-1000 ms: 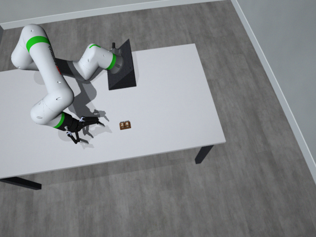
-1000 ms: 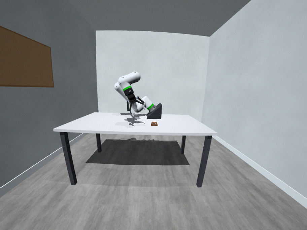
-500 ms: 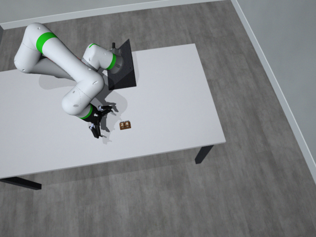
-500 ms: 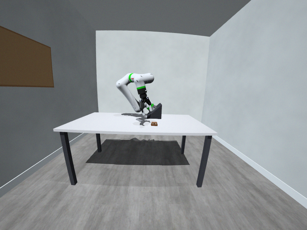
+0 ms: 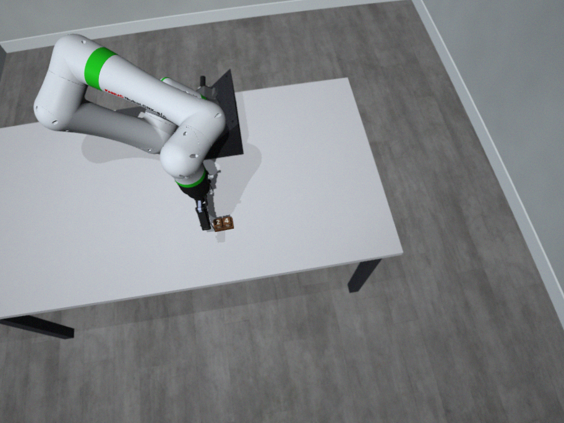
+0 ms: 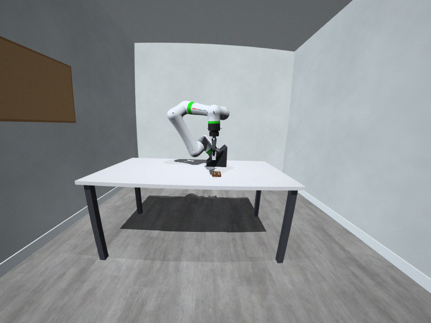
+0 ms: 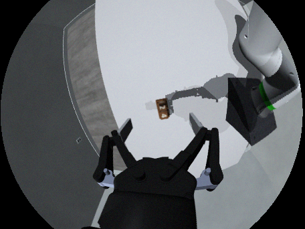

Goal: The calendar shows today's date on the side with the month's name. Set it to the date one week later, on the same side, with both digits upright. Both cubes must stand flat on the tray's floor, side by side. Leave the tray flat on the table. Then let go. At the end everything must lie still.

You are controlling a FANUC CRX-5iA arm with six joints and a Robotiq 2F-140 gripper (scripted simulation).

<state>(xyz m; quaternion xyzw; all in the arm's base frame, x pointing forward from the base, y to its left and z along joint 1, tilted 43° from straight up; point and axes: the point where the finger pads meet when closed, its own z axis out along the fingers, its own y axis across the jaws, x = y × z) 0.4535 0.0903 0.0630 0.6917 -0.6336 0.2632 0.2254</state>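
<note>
Now: the brown cube 1 cm behind my hand, 4 cm to the left of it and 14 cm below it. The rest, counted from my hand: brown wooden tray 1 cm behind, 2 cm to the left, 16 cm below.
</note>
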